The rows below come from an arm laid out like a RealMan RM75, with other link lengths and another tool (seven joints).
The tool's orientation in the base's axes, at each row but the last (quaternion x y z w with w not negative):
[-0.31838, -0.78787, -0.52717, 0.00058]
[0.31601, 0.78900, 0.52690, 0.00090]
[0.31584, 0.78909, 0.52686, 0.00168]
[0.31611, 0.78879, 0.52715, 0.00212]
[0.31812, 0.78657, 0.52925, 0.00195]
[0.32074, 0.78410, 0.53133, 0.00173]
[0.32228, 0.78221, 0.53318, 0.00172]
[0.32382, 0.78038, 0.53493, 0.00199]
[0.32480, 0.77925, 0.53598, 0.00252]
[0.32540, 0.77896, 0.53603, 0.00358]
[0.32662, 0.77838, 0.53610, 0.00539]
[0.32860, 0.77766, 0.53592, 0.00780]
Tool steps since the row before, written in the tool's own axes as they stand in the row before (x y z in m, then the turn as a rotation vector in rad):
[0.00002, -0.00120, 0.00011, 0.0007, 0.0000, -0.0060]
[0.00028, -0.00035, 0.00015, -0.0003, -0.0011, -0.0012]
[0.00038, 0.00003, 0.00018, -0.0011, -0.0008, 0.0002]
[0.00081, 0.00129, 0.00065, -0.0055, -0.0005, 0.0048]
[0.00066, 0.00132, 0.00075, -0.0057, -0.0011, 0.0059]
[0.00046, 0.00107, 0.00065, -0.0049, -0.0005, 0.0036]
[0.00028, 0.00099, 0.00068, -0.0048, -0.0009, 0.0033]
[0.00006, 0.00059, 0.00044, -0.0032, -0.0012, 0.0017]
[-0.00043, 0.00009, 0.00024, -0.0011, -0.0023, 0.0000]
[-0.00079, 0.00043, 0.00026, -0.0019, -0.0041, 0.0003]
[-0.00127, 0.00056, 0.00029, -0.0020, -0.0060, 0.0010]
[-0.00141, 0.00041, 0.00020, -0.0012, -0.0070, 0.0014]
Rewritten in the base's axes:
[-0.00058, -0.00019, -0.00104, -0.0026, -0.0046, 0.0029]
[-0.00035, 0.00018, -0.00027, -0.0007, -0.0014, -0.0005]
[-0.00023, 0.00035, 0.00007, 0.0006, -0.0006, -0.0011]
[0.00021, 0.00126, 0.00105, 0.0058, 0.0011, -0.0044]
[0.00039, 0.00127, 0.00099, 0.0060, 0.0018, -0.0054]
[0.00039, 0.00102, 0.00077, 0.0049, 0.0004, -0.0036]
[0.00051, 0.00093, 0.00063, 0.0045, 0.0001, -0.0038]
[0.00040, 0.00053, 0.00033, 0.0025, -0.0005, -0.0028]
[0.00047, 0.00000, -0.00017, -0.0003, -0.0011, -0.0023]
[0.00093, -0.00010, -0.00002, -0.0005, -0.0016, -0.0042]
[0.00138, -0.00029, -0.00009, -0.0011, -0.0015, -0.0061]
[0.00138, -0.00048, -0.00022, -0.0021, -0.0009, -0.0069]

